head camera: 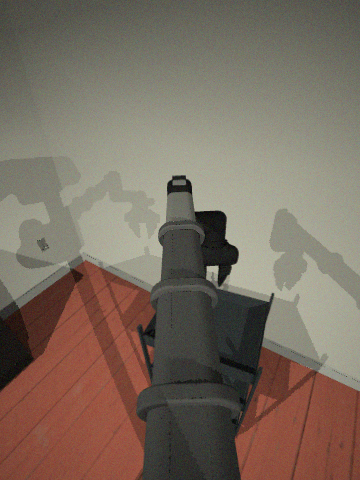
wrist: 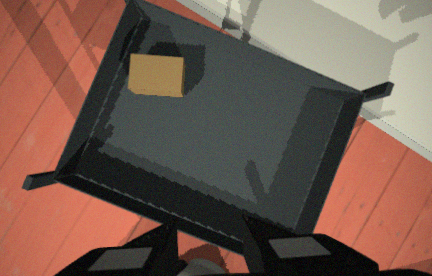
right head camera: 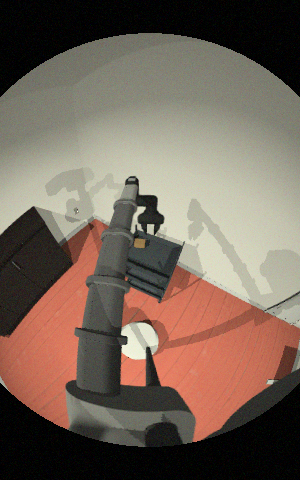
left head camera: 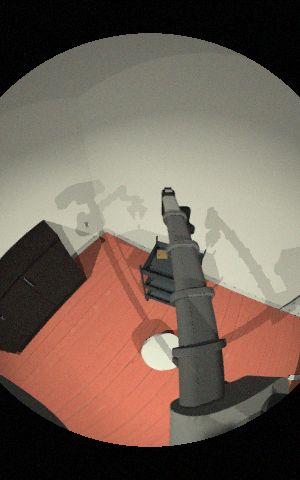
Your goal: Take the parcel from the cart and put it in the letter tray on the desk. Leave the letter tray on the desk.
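Pixels of known places: gripper, fingertip midpoint: [wrist: 210, 237] [right head camera: 149, 233]; robot's base, link origin: [right head camera: 138, 339] [left head camera: 161, 350].
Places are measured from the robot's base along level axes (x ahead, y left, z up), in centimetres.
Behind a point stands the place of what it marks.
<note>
The parcel, a small tan box [left head camera: 162, 254] {x 78.0, y -1.0, z 68.1 cm} [right head camera: 140, 243] {x 77.9, y -1.6, z 68.1 cm} [wrist: 156, 74] {x 80.1, y -0.6, z 68.4 cm}, lies on the top shelf of the dark grey cart [head camera: 245, 315] {x 74.5, y -26.6, z 63.4 cm} [left head camera: 161, 266] {x 69.0, y 0.3, z 63.4 cm} [right head camera: 165, 254] {x 70.6, y -22.8, z 63.4 cm} [wrist: 225, 125] {x 71.4, y -12.5, z 63.4 cm}. In the wrist view it is near the shelf's upper left corner, close to the left rim. In the head camera view the arm hides it. My gripper [right head camera: 151, 233] {x 62.0, y -8.7, z 97.0 cm} [wrist: 210, 237] {x 62.0, y -8.7, z 97.0 cm} is open and empty. In the wrist view its fingertips overlap the cart's lower rim, and the parcel lies above and left of them, apart from them. The desk and the letter tray do not show in these views.
The cart stands close to the pale wall. A round white top [left head camera: 159, 352] {x -0.8, y 3.1, z 18.7 cm} [right head camera: 141, 341] {x -0.8, y -4.2, z 18.7 cm} stands in front of the cart, nearer my base. A dark cabinet [left head camera: 42, 285] {x 47.1, y 126.4, z 51.8 cm} [right head camera: 32, 270] {x 48.1, y 125.8, z 47.0 cm} stands at the left. My extended arm covers part of the cart in the head views.
</note>
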